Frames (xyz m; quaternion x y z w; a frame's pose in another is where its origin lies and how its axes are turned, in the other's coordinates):
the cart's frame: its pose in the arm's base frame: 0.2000 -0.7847 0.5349 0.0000 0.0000 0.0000 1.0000
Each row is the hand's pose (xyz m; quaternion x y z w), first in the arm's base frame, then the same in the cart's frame.
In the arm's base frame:
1: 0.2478 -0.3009 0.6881 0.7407 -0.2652 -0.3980 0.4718
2: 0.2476 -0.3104 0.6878 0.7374 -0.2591 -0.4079 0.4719
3: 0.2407 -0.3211 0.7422 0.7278 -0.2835 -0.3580 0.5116
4: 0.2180 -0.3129 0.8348 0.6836 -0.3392 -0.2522 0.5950
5: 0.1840 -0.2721 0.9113 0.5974 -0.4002 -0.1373 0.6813
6: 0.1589 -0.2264 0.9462 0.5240 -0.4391 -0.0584 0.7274
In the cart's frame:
1: 0.0478 0.4838 0.1532 0.7407 -0.2652 -0.3980 0.4718
2: 0.0476 0.4743 0.1529 0.7374 -0.2591 -0.4079 0.4719
3: 0.0407 0.4636 0.2073 0.7278 -0.2835 -0.3580 0.5116
4: 0.0180 0.4718 0.2999 0.6836 -0.3392 -0.2522 0.5950
5: -0.0160 0.5126 0.3764 0.5974 -0.4002 -0.1373 0.6813
6: -0.0411 0.5583 0.4113 0.5240 -0.4391 -0.0584 0.7274

